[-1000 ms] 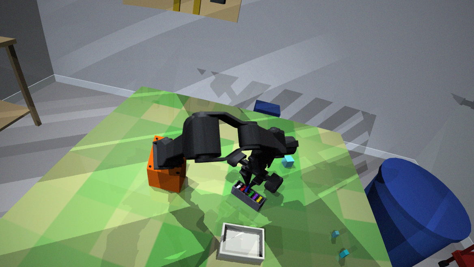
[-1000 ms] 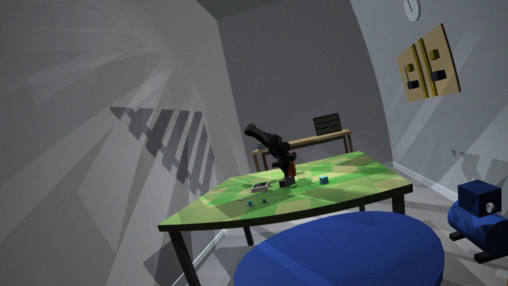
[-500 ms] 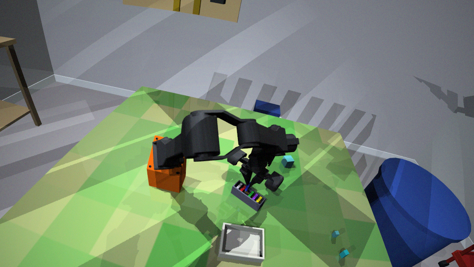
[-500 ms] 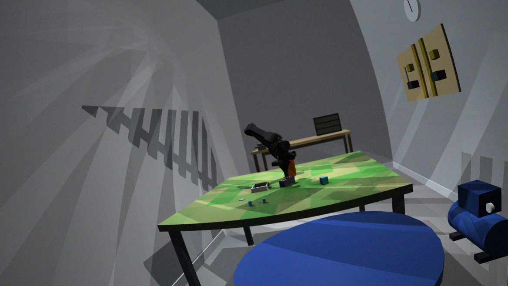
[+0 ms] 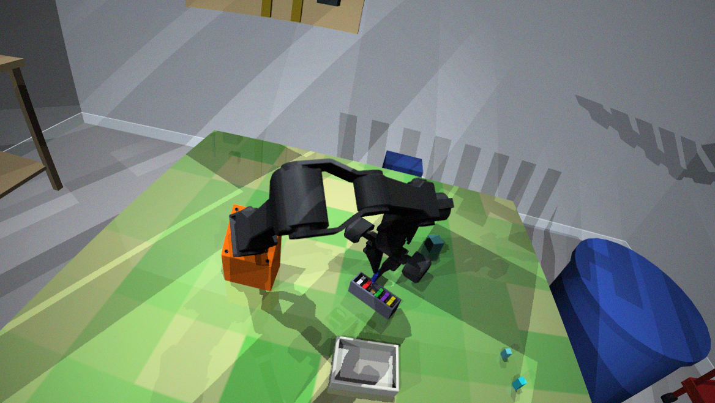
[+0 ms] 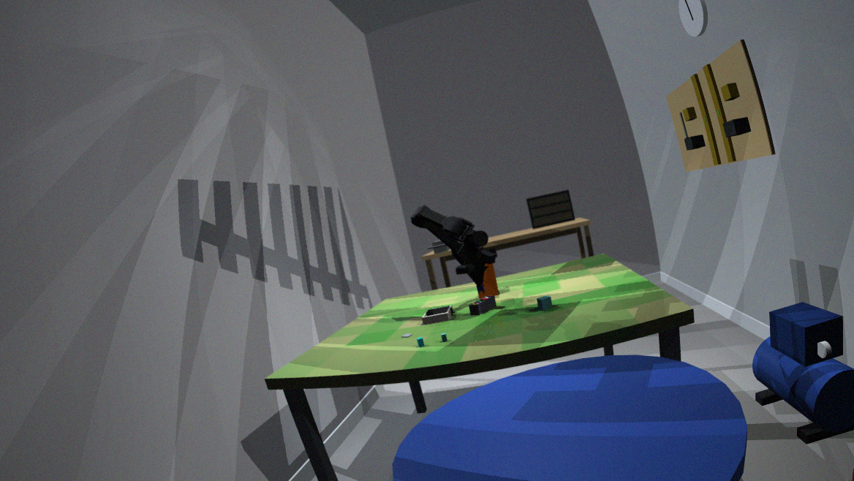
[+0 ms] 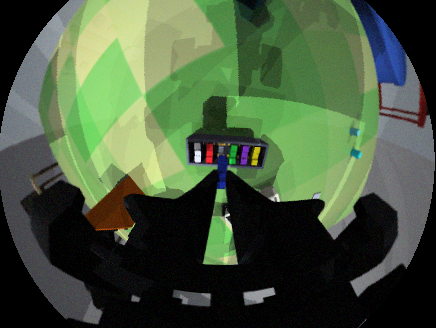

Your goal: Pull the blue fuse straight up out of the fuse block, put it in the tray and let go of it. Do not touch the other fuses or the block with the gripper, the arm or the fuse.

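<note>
My gripper tip is now 2 cm past the tray, 18 cm to the left of it and 9 cm above it. Also, from my gripper tip: blue fuse (1 cm below); small grey flat piece (17 cm ahead, 29 cm to the right, 9 cm below).
</note>
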